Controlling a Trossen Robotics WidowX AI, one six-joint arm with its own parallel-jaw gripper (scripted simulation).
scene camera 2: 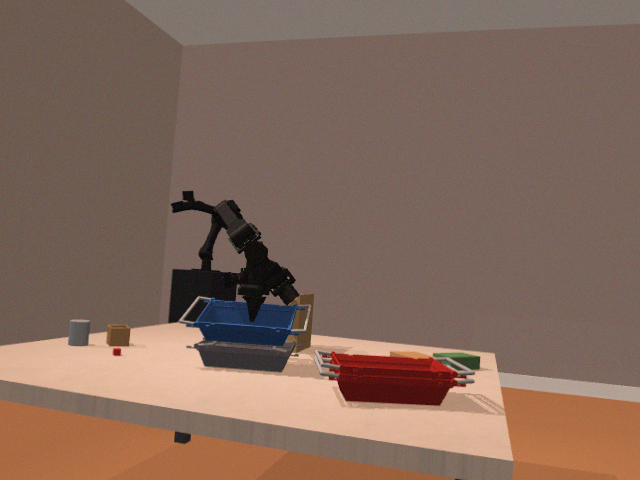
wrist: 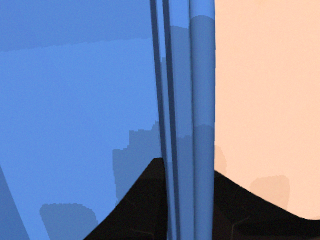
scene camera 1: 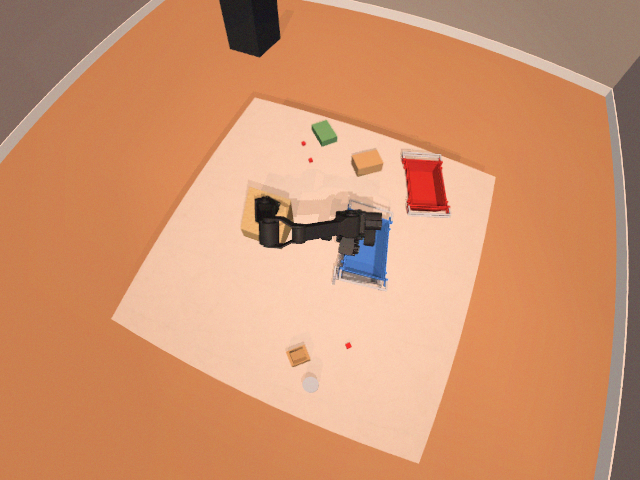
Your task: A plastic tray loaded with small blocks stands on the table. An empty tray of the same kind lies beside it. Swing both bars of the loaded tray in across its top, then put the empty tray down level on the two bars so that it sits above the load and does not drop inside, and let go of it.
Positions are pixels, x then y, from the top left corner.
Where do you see a blue tray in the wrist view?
97,97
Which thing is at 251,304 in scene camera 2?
My gripper.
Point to a blue tray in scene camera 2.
221,321
